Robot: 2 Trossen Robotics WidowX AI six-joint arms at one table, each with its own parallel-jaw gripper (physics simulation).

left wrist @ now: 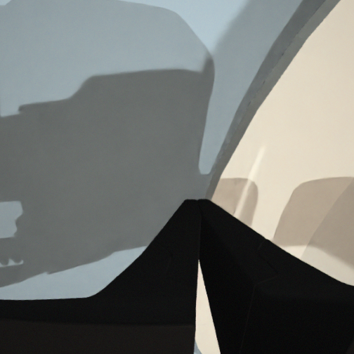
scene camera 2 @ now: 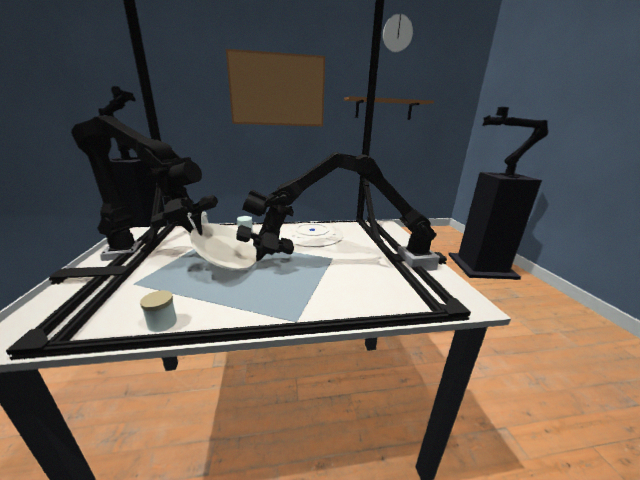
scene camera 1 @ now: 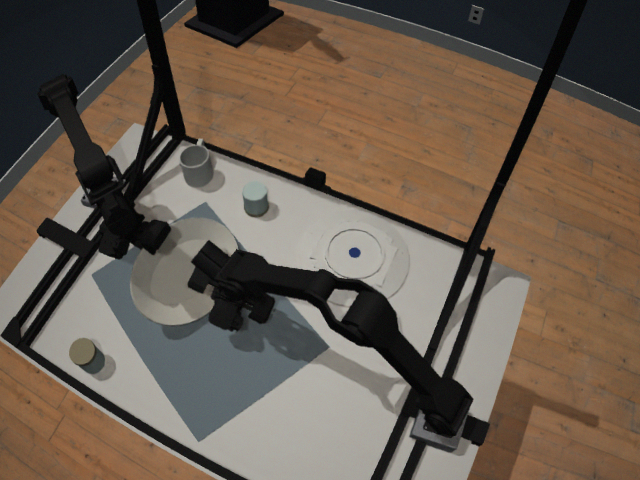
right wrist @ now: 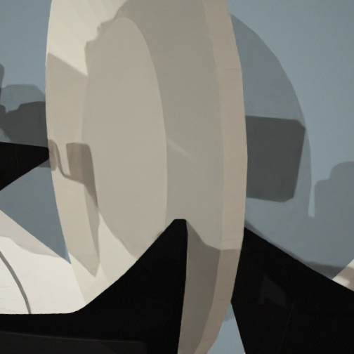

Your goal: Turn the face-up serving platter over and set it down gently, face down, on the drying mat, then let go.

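Where they show: left gripper, fingertip midpoint: (scene camera 2: 257,260); right gripper, fingertip midpoint: (scene camera 2: 199,235) (scene camera 1: 151,253); left arm's base at its link origin: (scene camera 2: 418,251) (scene camera 1: 441,419); right arm's base at its link origin: (scene camera 2: 122,246).
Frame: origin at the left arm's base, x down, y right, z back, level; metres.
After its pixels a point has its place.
Observation:
The cream serving platter (scene camera 1: 160,297) {x -0.017, y 0.021, z -0.657 m} (scene camera 2: 219,250) {x -0.017, y 0.070, z -0.652 m} (left wrist: 310,120) (right wrist: 125,125) is tilted over the blue-grey drying mat (scene camera 1: 227,382) {x 0.049, y -0.077, z -0.450 m} (scene camera 2: 281,299) {x 0.049, y -0.127, z -0.478 m}. Its hollow face is toward the upper right in scene camera 2. The left edge is raised and the right edge is low, near the mat. My right gripper (scene camera 2: 200,231) {x -0.060, y 0.095, z -0.711 m} (right wrist: 202,230) is shut on the platter's raised left rim, with one finger on each side of it. My left gripper (scene camera 2: 260,256) {x 0.043, y 0.100, z -0.540 m} (left wrist: 195,210) is shut and empty, its tips beside the platter's lower right rim. Whether they touch it is unclear.
A grey mug (scene camera 1: 196,167) {x -0.033, y 0.368, z -0.753 m} and a pale teal jar (scene camera 1: 255,198) {x -0.019, y 0.345, z -0.574 m} (scene camera 2: 244,222) {x -0.013, y 0.335, z -0.586 m} stand behind the mat. A tan-lidded jar (scene camera 1: 82,352) {x -0.020, y -0.172, z -0.757 m} (scene camera 2: 159,310) {x -0.006, y -0.198, z -0.749 m} stands at the front left. A white plate with a blue dot (scene camera 1: 354,266) {x 0.029, y 0.286, z -0.295 m} lies behind the left arm. Black rails border the table.

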